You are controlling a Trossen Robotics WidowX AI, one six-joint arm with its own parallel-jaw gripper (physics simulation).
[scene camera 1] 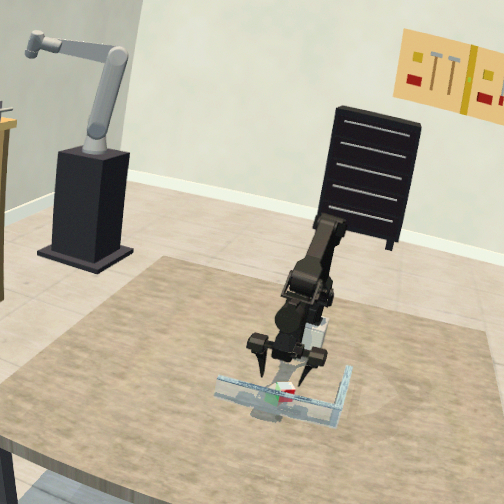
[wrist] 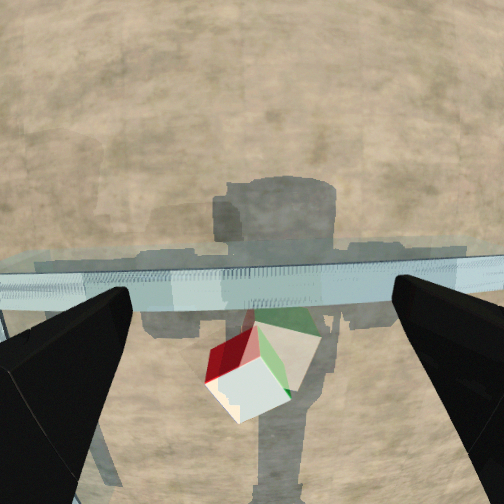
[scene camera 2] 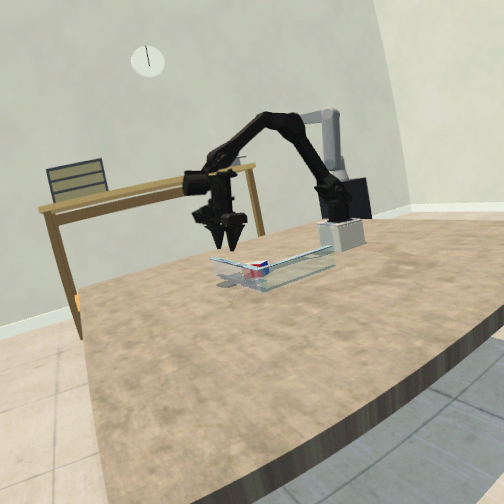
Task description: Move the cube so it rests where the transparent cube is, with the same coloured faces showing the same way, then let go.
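A small cube (wrist: pixel 256 372) with red, white and green faces lies on the table top under my gripper. It also shows in scene camera 1 (scene camera 1: pixel 283 393) and in scene camera 2 (scene camera 2: pixel 259 267), where blue and red faces show. A transparent cube overlaps it; I cannot tell the two apart cleanly. My gripper (scene camera 1: pixel 281 364) hangs above the cube, open and empty, fingers pointing down (scene camera 2: pixel 225 237). In the wrist view its fingers stand wide at both sides (wrist: pixel 256 400).
A glassy L-shaped rail (scene camera 1: pixel 300 398) lies on the table around the cube, seen as a pale band in the wrist view (wrist: pixel 250 285). A second grey arm on a black pedestal (scene camera 1: pixel 88 190) and a black cabinet (scene camera 1: pixel 372 175) stand off the table.
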